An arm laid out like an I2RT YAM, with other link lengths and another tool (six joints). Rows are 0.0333 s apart.
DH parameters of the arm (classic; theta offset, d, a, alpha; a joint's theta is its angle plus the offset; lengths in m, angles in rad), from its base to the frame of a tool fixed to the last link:
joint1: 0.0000 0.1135 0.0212 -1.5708
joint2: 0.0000 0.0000 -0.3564 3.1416
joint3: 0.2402 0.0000 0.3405 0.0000
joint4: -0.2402 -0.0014 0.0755 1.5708
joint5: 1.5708 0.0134 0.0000 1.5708
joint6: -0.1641 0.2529 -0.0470 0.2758
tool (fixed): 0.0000 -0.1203 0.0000 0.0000
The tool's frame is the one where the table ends.
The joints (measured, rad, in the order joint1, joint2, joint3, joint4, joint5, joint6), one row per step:
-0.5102 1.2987 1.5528 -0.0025 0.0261 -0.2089
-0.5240 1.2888 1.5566 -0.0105 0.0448 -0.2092
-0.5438 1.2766 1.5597 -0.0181 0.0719 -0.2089
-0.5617 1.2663 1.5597 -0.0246 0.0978 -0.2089
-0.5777 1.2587 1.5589 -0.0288 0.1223 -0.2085
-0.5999 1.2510 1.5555 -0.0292 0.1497 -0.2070
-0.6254 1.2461 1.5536 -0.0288 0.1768 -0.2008
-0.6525 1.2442 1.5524 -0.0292 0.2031 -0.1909
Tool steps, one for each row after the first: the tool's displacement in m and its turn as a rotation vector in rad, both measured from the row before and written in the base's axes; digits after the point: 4 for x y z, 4 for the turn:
-0.0084 -0.0053 0.0045 0.0010 -0.0071 -0.0320
-0.0111 -0.0079 0.0052 0.0023 -0.0104 -0.0459
-0.0097 -0.0074 0.0029 0.0038 -0.0068 -0.0429
-0.0081 -0.0070 0.0019 0.0044 -0.0060 -0.0395
-0.0096 -0.0095 0.0014 0.0051 -0.0083 -0.0482
-0.0096 -0.0108 0.0014 0.0083 -0.0113 -0.0499
-0.0091 -0.0115 0.0004 0.0120 -0.0116 -0.0497

